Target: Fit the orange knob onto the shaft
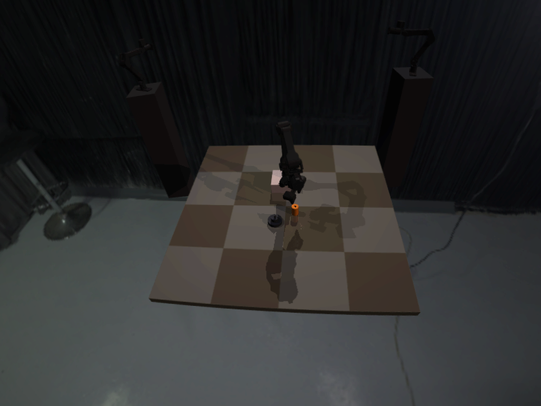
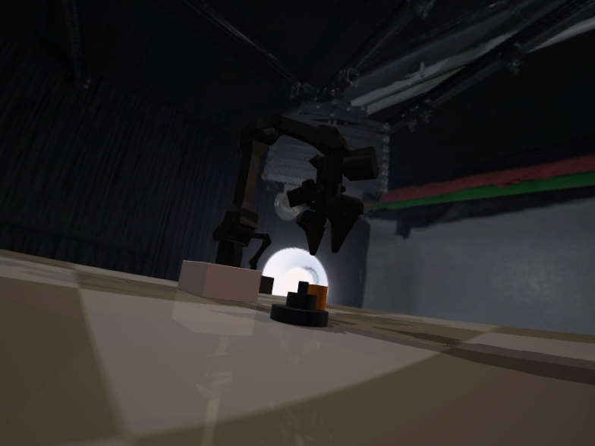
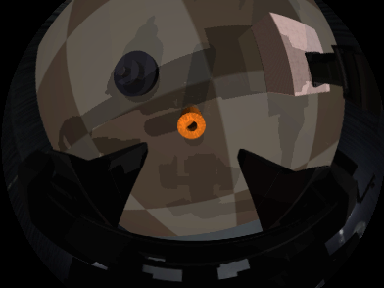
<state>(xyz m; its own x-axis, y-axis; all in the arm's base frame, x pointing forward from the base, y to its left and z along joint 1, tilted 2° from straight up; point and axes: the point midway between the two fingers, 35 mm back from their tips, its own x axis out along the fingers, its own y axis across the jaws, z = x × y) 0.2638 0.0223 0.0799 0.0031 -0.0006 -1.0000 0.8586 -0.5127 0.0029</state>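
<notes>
My gripper tip is 90 mm above the orange knob. From my gripper tip the other things lie so: dark pedestal 50 mm ahead, 130 mm to the right, 90 mm below.
</notes>
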